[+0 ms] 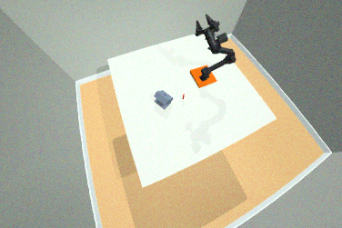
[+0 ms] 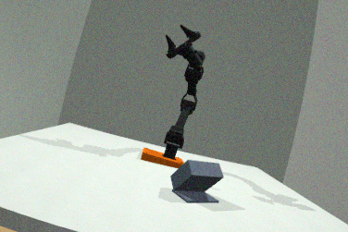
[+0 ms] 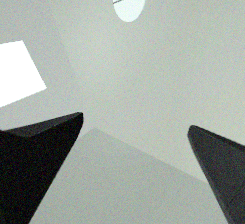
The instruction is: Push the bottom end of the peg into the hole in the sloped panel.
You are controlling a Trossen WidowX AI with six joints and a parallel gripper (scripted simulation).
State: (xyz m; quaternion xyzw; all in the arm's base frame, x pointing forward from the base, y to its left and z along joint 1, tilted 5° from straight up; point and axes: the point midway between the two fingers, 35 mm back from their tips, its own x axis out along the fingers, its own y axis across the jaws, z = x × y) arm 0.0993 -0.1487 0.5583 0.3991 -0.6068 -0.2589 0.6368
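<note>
My gripper tip is 220 mm short of the red peg, 220 mm to the right of it and 560 mm above it. The rest, counted from my gripper tip: grey-blue sloped panel (380 mm ahead, 150 mm to the left, 550 mm below); thin flat foot plate (400 mm ahead, 160 mm to the left, 620 mm below).
</note>
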